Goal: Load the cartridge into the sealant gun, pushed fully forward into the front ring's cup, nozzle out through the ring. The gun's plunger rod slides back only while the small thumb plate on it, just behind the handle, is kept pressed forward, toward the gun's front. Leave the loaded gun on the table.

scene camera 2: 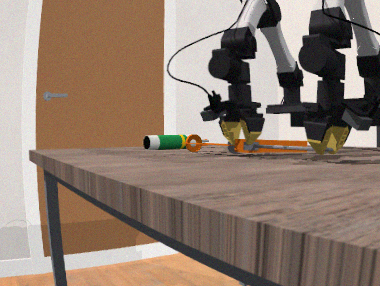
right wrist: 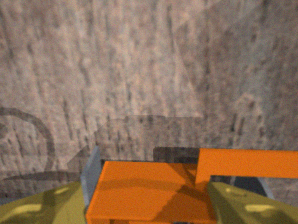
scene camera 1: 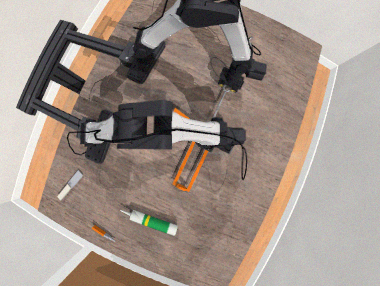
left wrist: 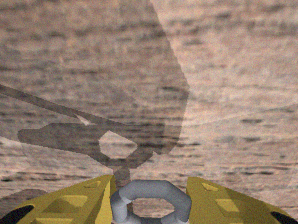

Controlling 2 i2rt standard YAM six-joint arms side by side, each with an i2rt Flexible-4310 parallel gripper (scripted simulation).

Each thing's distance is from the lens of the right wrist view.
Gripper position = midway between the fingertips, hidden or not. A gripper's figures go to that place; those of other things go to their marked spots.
right gripper (right wrist: 148, 190): 0.10 m
orange sealant gun (right wrist: 122, 185): 0.10 m
